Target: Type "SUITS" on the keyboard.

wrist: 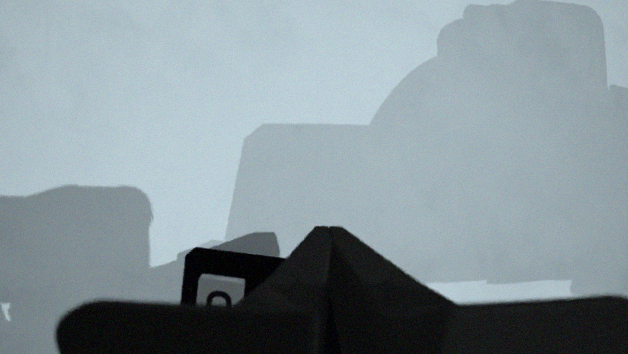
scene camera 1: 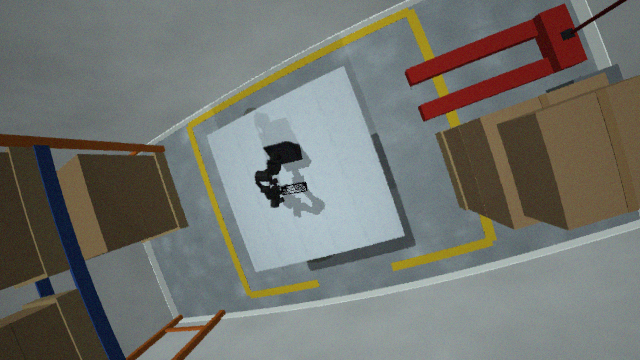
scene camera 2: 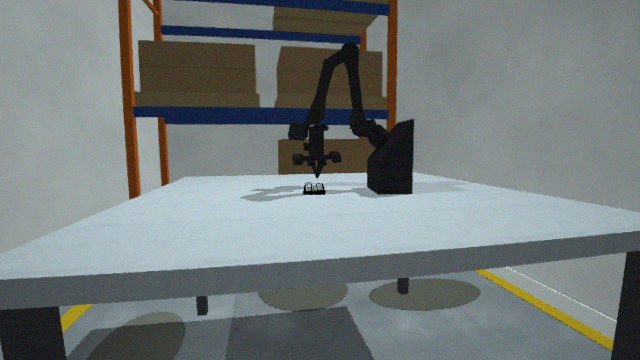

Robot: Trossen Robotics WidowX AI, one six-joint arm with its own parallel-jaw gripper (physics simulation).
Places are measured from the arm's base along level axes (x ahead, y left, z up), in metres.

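Pixels of known places: gripper, fingertip midpoint: (wrist: pixel 327 239) (scene camera 2: pixel 317 177); arm's base, origin of the base link: (scene camera 1: pixel 275 155) (scene camera 2: pixel 384 141).
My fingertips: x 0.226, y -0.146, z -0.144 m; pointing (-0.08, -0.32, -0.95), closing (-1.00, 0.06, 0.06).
Observation:
For each thing: its top centre in the pictures, then the offset to it from my fingertips. Level surfaces: height alone.
- small black keyboard, middle of its top: (scene camera 2: pixel 313 185) (scene camera 1: pixel 293 188) dy +0.118, dx +0.035, dz -0.015 m
- white table, its level: dz -0.031 m
- pale key, middle of its top: (wrist: pixel 219 302) dy +0.023, dx +0.038, dz -0.015 m
A small black keyboard (scene camera 1: pixel 298 188) (scene camera 2: pixel 314 192) with pale keys lies on the white table (scene camera 1: pixel 345 175) (scene camera 2: pixel 175 240). In the wrist view, one corner of the keyboard (wrist: pixel 200 257) shows left of the fingers, with one pale key (wrist: pixel 235 286) bearing part of a dark curved mark; its full letter cannot be read. The rest of the keyboard is hidden behind the gripper. My gripper (scene camera 2: pixel 317 176) (wrist: pixel 327 239) is shut and empty, its tips together and pointing down. It hangs a little above the keyboard, with a gap visible in scene camera 2.
The arm's black base (scene camera 1: pixel 285 152) (scene camera 2: pixel 392 162) stands on the table beside the keyboard. Shadows of the arm fall across the tabletop. A shelf rack (scene camera 2: pixel 128 100) with cardboard boxes (scene camera 2: pixel 197 70) stands behind the table. A red pallet jack (scene camera 1: pixel 562 40) and more boxes (scene camera 1: pixel 585 160) stand on the floor.

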